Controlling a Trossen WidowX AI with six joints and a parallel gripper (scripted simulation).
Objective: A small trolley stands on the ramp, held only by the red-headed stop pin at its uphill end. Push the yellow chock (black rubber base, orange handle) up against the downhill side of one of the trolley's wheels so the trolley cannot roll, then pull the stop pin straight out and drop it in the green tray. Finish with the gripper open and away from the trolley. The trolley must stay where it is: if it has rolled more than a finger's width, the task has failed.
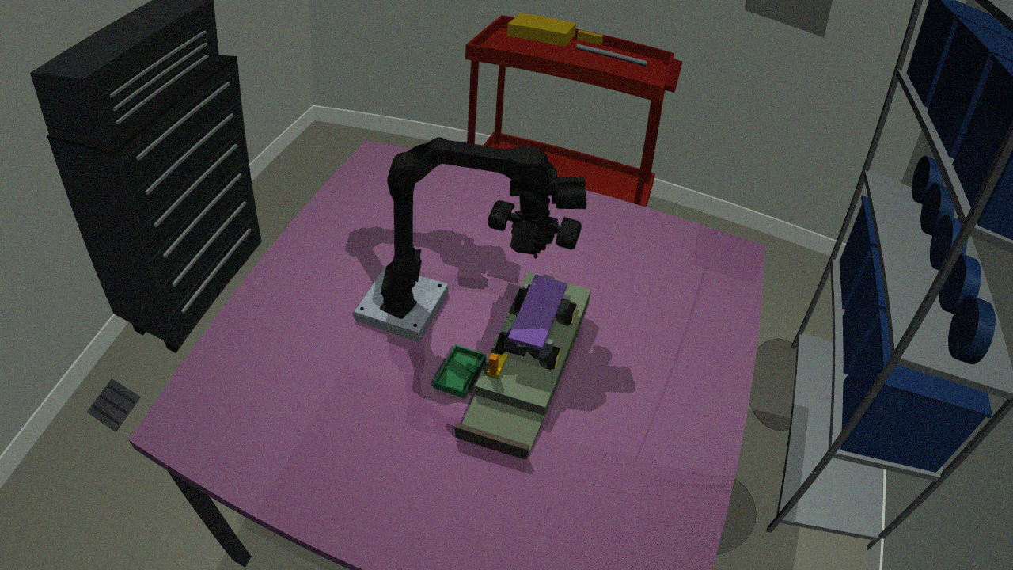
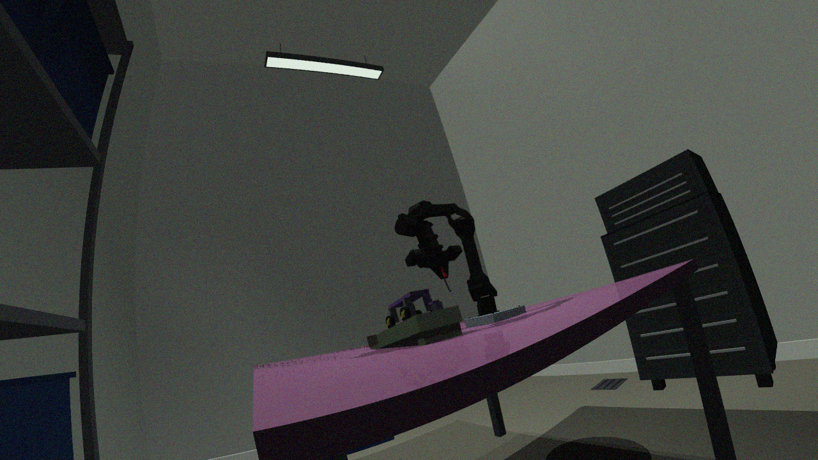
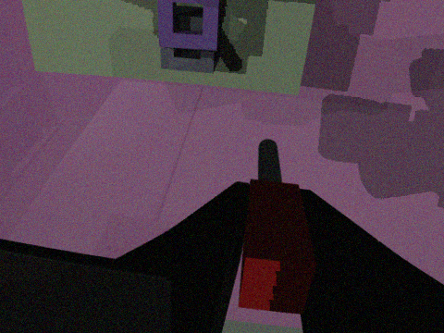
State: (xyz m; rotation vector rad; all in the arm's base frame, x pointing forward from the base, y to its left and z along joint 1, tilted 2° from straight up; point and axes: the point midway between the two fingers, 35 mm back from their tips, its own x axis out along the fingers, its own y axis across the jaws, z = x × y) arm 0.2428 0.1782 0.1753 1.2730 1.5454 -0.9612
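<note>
The green tray lies 260 mm to the right of my gripper tip, 190 mm below it and 30 mm behind it. Round my gripper tip: trolley (140 mm to the right, 80 mm ahead, 70 mm below); then red-headed stop pin (right at my gripper tip); then olive ramp (130 mm to the right, 130 mm below, 80 mm ahead).
</note>
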